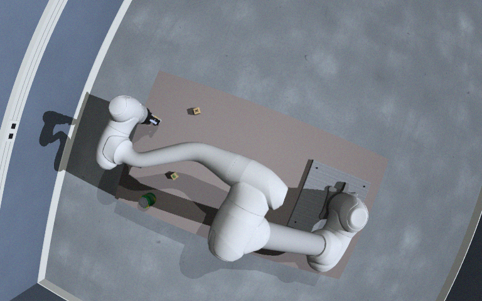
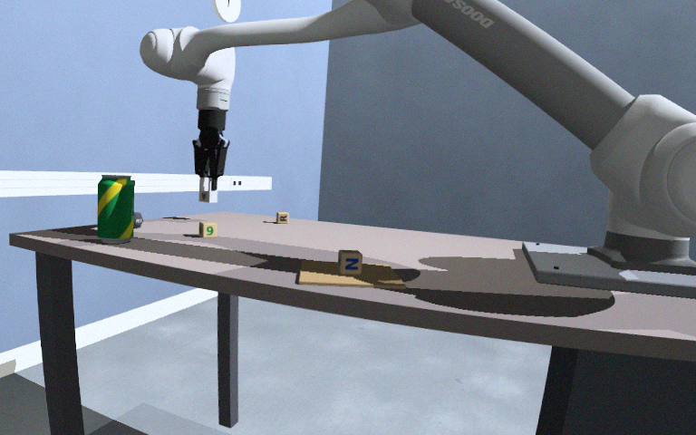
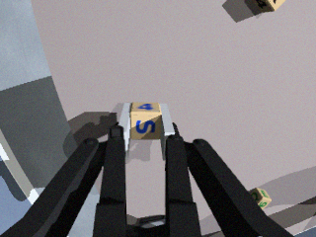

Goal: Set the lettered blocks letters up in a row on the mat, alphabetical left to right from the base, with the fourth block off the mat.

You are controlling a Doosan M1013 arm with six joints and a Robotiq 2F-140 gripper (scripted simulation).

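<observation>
My gripper is now 51 cm past the wooden block, 43 cm to the right of it and 6 cm above it. From my hand the other things lie so: yellow can: 6 cm behind, 41 cm to the left, 2 cm below; then tan mat: 51 cm behind, 43 cm to the left, 8 cm below; then small dark object: 7 cm ahead, 25 cm to the left, 7 cm below.
</observation>
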